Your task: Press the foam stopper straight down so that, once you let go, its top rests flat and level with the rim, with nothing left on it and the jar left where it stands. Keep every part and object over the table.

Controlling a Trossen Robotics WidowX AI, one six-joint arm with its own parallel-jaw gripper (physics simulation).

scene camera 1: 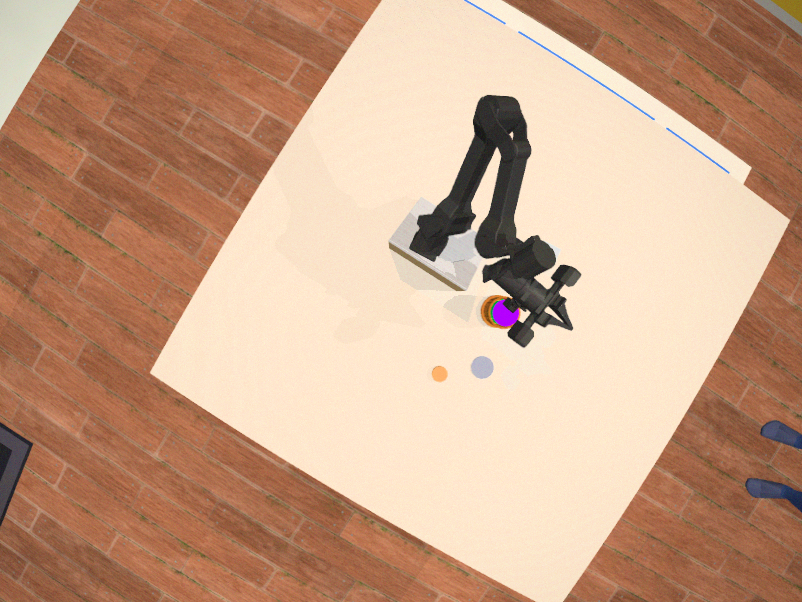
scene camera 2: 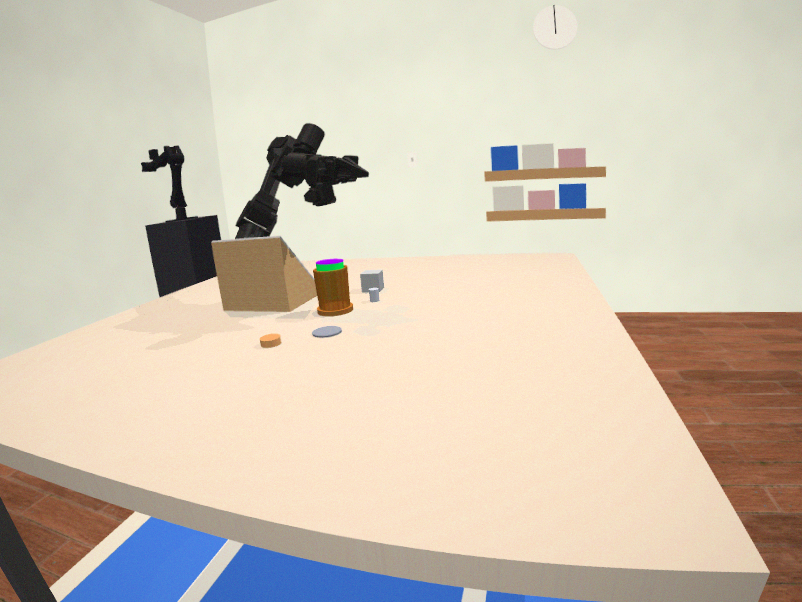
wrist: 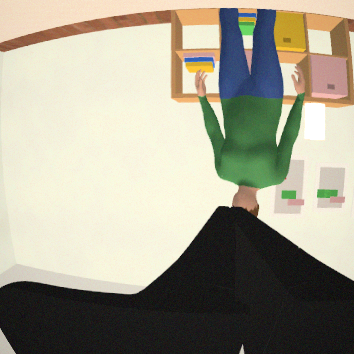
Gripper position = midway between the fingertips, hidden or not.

Observation:
In view: my gripper [scene camera 1: 571, 329] and an amber-brown jar [scene camera 2: 332, 287].
The amber-brown jar also shows in scene camera 1 [scene camera 1: 487, 305]. My gripper shows as well in scene camera 2 [scene camera 2: 368, 174] and in the wrist view [wrist: 227, 218]. The wrist view misses the amber-brown jar: it is out of frame.

